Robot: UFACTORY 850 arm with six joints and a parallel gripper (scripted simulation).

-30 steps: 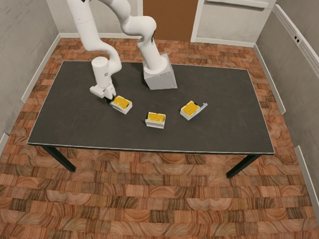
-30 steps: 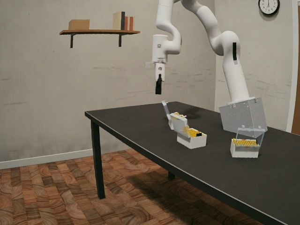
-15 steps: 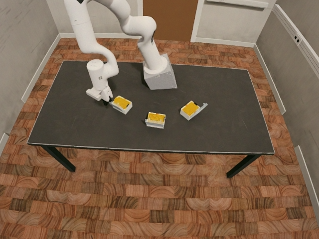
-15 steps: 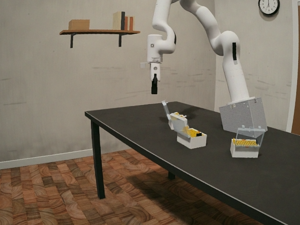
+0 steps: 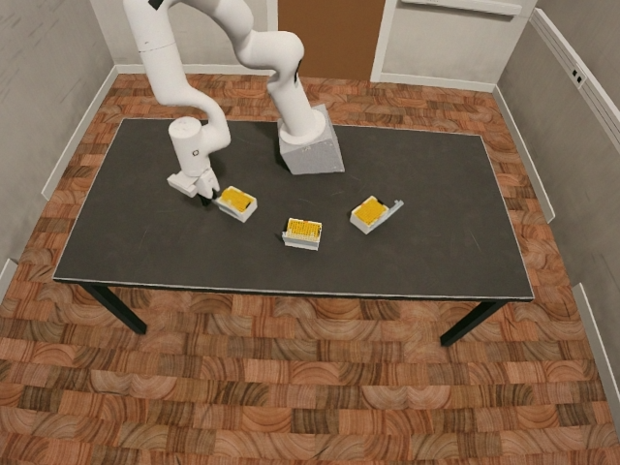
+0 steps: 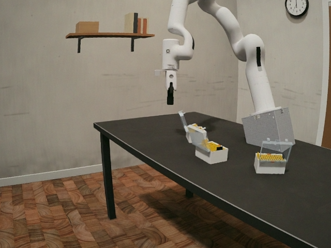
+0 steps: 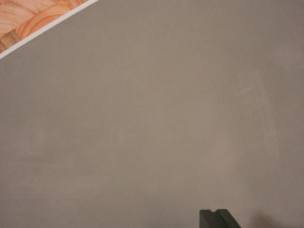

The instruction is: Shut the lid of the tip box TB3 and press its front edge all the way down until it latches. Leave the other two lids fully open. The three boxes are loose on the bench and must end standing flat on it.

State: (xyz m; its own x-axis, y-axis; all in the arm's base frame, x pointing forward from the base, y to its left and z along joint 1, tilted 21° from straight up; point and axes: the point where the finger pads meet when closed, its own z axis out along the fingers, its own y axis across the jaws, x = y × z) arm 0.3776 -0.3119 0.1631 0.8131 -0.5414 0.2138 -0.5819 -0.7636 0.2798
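Now: hand 16 cm past the label, 11 cm to the right of it and 20 cm above it. From my hand the other things lie so: box lid: 10 cm ahead, 31 cm to the left, 10 cm below; then tip box: 5 cm ahead, 32 cm to the left, 14 cm below.
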